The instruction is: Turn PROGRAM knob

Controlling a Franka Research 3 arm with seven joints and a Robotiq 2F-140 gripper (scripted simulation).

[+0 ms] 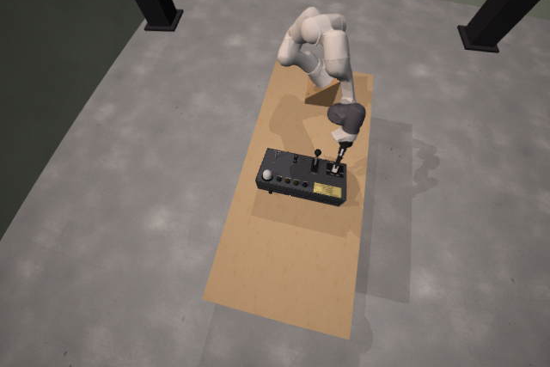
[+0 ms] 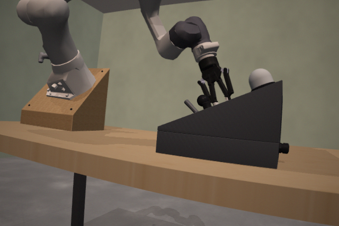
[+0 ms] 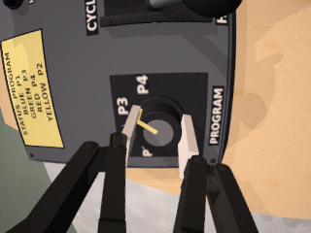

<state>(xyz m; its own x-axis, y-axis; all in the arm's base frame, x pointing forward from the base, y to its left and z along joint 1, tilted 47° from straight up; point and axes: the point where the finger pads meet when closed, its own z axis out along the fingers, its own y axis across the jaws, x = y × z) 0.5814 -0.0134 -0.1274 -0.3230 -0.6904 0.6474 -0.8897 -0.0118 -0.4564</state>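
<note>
Right now my hand is 30 mm past the black ball lever, 120 mm to the left of it and 10 mm above it. From my hand the other things lie so: dark sloped console: 20 mm ahead, 190 mm to the right, 40 mm below; then mode button: 20 mm behind, 240 mm to the right, 10 mm below; then check toggle: 40 mm behind, 360 mm to the right, 20 mm below.
</note>
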